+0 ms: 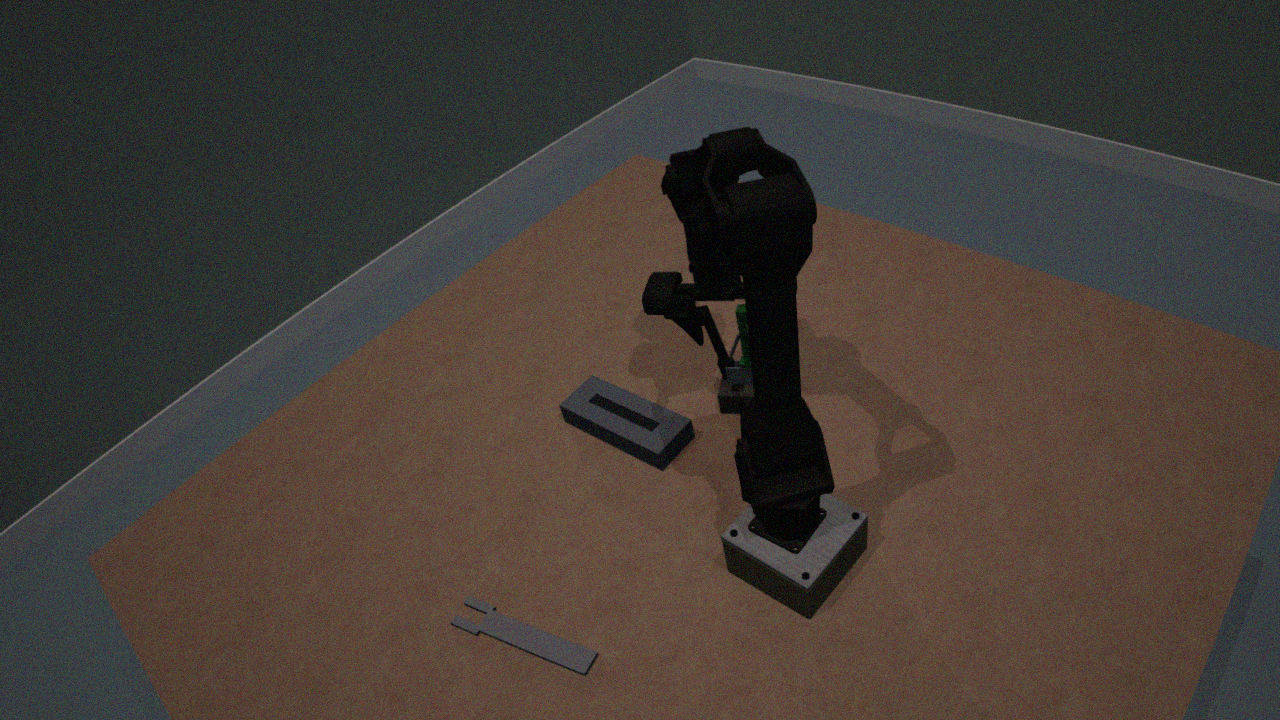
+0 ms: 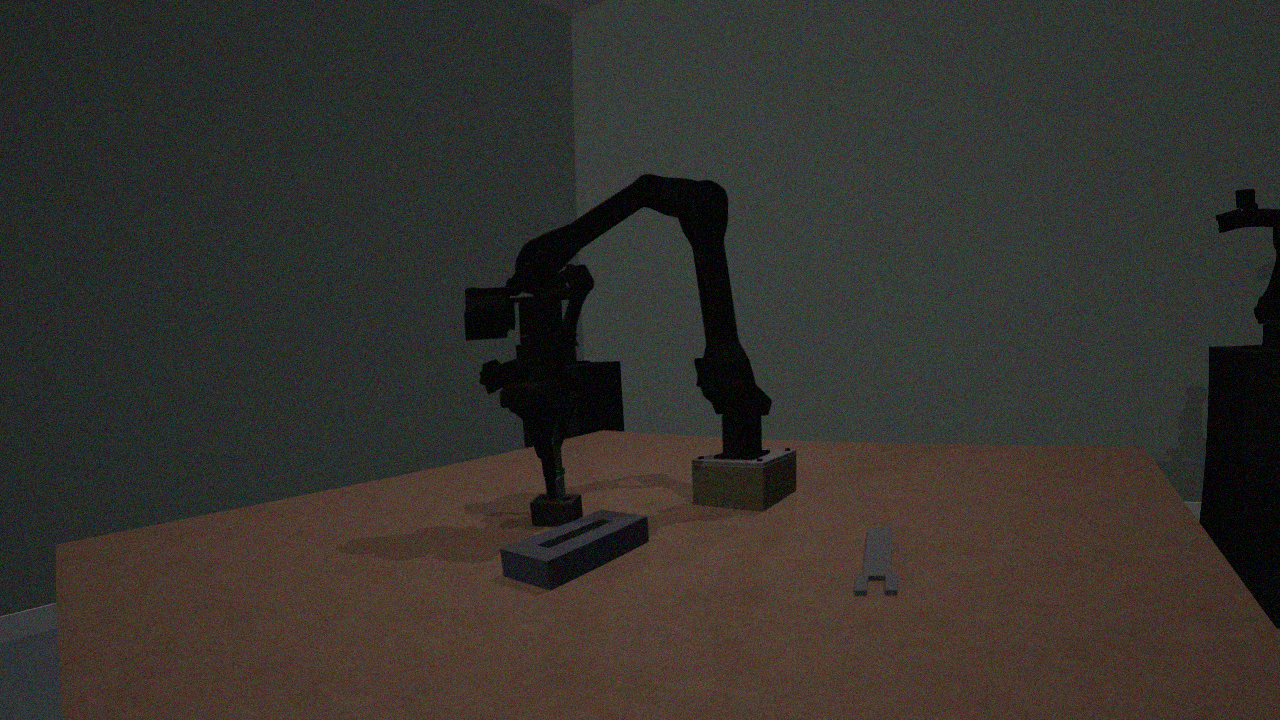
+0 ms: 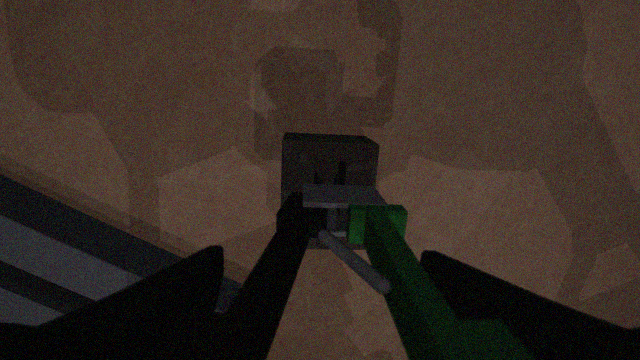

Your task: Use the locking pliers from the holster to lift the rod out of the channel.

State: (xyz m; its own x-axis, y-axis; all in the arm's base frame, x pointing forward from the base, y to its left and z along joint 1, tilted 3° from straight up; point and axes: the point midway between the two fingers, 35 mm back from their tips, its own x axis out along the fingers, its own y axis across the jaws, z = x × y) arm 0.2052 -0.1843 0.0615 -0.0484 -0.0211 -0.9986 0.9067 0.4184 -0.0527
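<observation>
Now: the grey channel block 12 cm to the left of my gripper tip, 10 cm ahead of it and 8 cm below it. Round my gripper tip: flat grey forked plate: 44 cm to the left, 10 cm below, 2 cm ahead; dark holster: 9 cm below, 1 cm behind; dark rod: 12 cm to the left, 10 cm ahead, 9 cm below.
</observation>
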